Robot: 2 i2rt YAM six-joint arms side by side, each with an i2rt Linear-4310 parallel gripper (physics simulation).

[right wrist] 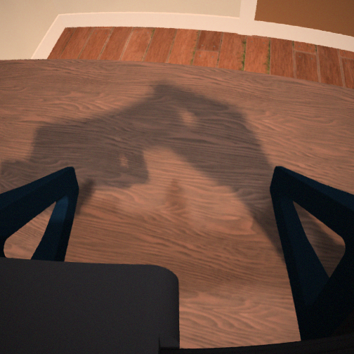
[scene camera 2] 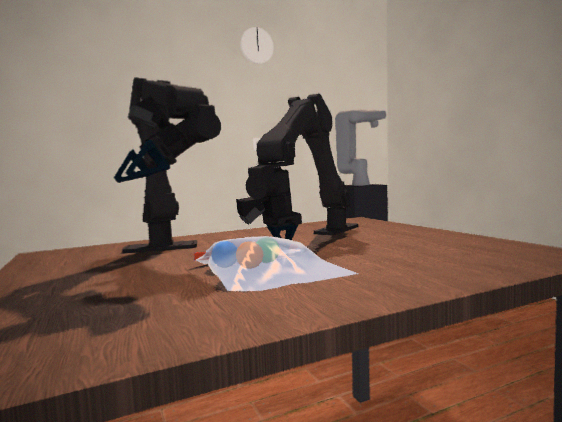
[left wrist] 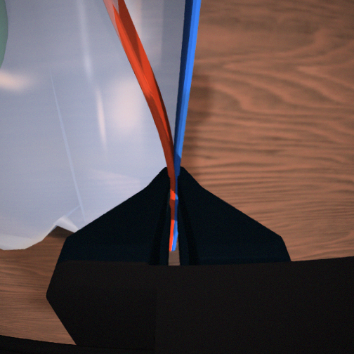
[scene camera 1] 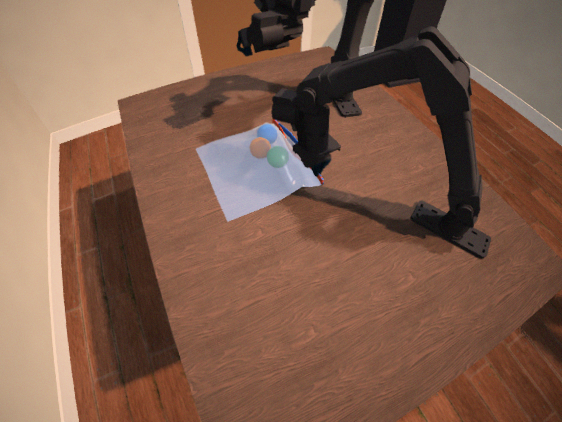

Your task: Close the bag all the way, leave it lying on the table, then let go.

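Note:
The clear bag lies on the table with blue, orange and green balls inside. At its mouth, a red strip and a blue strip meet between the fingertips of my left gripper, which is shut on them near one end of the mouth. Beyond the fingers, the strips spread apart in the left wrist view. My right gripper is open and empty, held high away from the bag. The fingers hide part of the strips.
The blue ball, orange ball and green ball sit close together near the bag's mouth. The left arm's base plate is at the right of the wooden table.

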